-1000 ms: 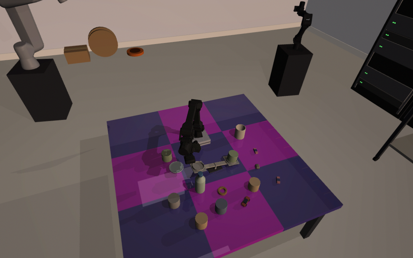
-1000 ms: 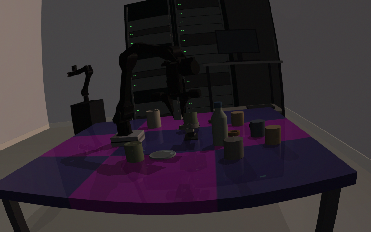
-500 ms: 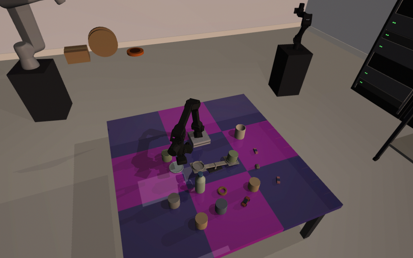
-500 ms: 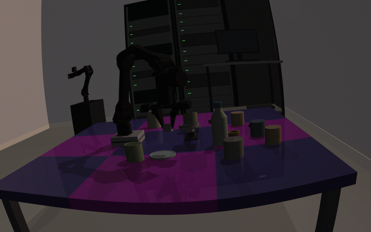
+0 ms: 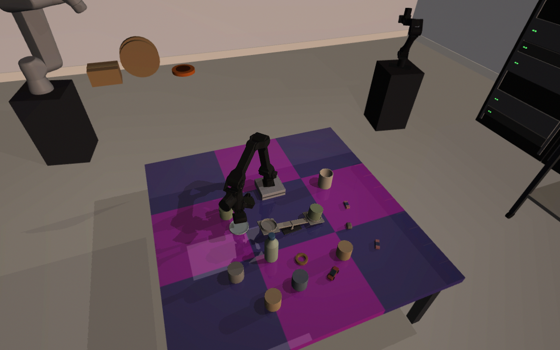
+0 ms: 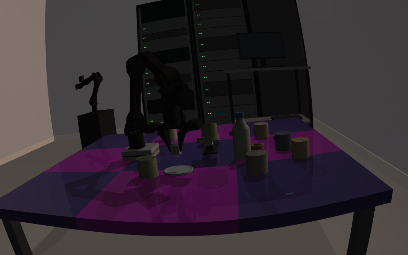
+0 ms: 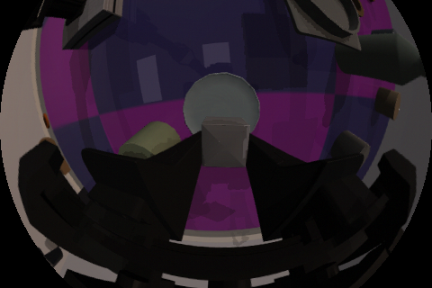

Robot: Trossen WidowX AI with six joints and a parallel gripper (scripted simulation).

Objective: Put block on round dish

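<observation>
Now: the round dish 7 cm below my gripper tip. Round my gripper tip: bottle 20 cm ahead, 13 cm to the left, 4 cm above; then grey block 1 cm above; then balance beam 5 cm ahead, 26 cm to the left, 3 cm below.
</observation>
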